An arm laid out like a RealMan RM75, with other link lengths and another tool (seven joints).
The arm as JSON. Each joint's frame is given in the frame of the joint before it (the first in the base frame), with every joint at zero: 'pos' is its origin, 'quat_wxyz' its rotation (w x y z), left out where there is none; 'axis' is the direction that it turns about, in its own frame. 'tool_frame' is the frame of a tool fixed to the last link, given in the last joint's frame.
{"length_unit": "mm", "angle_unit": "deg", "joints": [
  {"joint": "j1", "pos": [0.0, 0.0, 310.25], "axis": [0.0, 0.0, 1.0]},
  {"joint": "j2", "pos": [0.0, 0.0, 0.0], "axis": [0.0, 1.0, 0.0]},
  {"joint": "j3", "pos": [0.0, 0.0, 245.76], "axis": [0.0, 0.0, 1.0]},
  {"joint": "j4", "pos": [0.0, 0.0, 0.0], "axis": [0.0, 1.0, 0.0]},
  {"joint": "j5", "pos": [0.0, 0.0, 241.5], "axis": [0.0, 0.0, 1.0]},
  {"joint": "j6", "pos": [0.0, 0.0, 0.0], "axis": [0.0, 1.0, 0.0]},
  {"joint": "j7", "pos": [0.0, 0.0, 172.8], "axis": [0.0, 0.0, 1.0]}
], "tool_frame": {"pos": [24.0, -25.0, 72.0], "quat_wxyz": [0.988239, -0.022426, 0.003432, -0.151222]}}
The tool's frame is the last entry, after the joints.
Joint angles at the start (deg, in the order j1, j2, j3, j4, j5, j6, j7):
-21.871 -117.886 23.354 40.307 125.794 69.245 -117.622
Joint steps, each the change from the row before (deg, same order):
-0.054 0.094 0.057 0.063 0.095 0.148 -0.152
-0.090 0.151 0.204 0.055 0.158 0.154 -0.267
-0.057 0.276 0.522 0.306 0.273 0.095 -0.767
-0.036 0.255 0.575 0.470 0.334 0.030 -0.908
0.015 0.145 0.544 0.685 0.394 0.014 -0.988
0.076 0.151 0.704 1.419 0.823 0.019 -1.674
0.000 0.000 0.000 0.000 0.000 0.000 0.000
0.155 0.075 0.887 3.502 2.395 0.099 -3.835
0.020 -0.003 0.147 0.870 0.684 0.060 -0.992
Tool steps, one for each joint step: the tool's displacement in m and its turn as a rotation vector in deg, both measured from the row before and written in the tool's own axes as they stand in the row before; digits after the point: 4 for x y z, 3 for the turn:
0.0005 0.0005 -0.0002 -0.009 -0.130 0.056
0.0005 0.0007 0.0001 0.043 -0.270 0.103
0.0017 0.0003 -0.0007 0.329 -0.325 0.081
0.0023 0.0001 -0.0011 0.461 -0.260 0.092
0.0024 0.0000 -0.0014 0.528 -0.173 0.075
0.0048 -0.0006 -0.0033 1.026 -0.074 0.151
0.0000 0.0000 0.0000 0.000 0.000 0.000
0.0109 -0.0023 -0.0089 2.534 0.224 0.074
0.0025 -0.0007 -0.0022 0.653 0.061 -0.049

